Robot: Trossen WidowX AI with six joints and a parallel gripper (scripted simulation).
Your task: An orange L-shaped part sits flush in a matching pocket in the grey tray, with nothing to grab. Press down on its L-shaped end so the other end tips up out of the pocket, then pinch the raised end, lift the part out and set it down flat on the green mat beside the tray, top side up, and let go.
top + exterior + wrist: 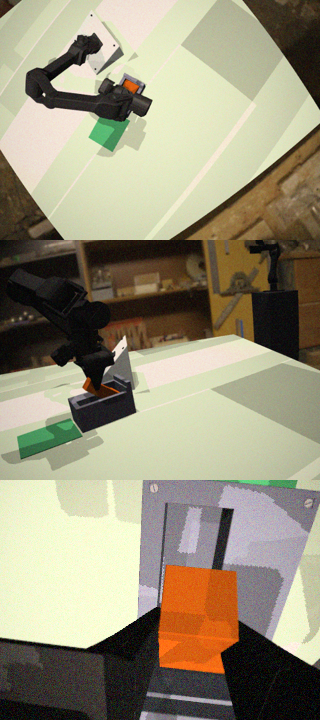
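Now: gripper tip 5 cm short of the green mat, 14 cm to the left of it and 10 cm above it. Also, from my gripper tip: grey tray: 2 cm behind, 10 cm below; then orange L-shaped part: 3 cm behind, 2 cm to the left, 3 cm below.
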